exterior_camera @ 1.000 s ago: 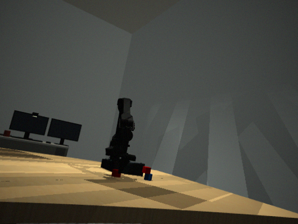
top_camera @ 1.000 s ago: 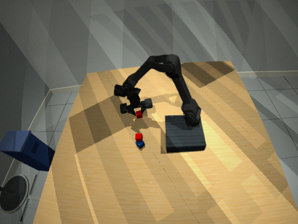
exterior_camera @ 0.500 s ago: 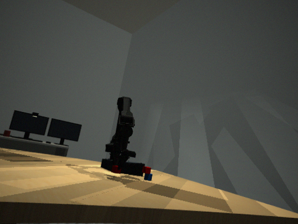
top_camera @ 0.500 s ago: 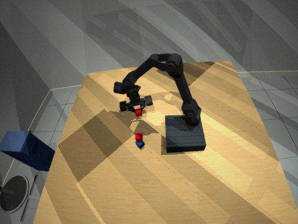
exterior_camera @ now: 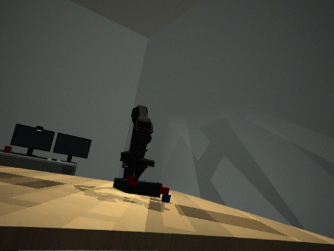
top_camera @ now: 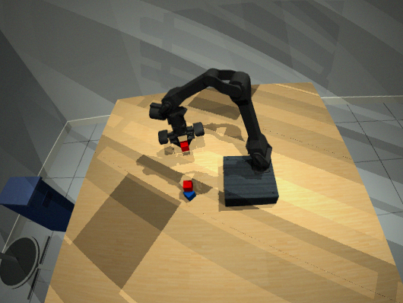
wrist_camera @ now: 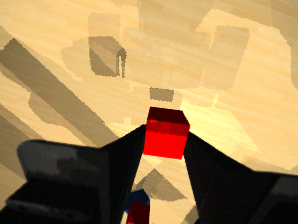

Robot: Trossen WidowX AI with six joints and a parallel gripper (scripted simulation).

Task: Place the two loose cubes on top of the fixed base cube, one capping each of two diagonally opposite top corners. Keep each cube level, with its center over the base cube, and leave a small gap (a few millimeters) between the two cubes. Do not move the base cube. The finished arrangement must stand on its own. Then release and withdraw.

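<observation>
My gripper tip is 21 cm to the right of the blue cube, 6 cm above it and 1 cm short of it.
</observation>
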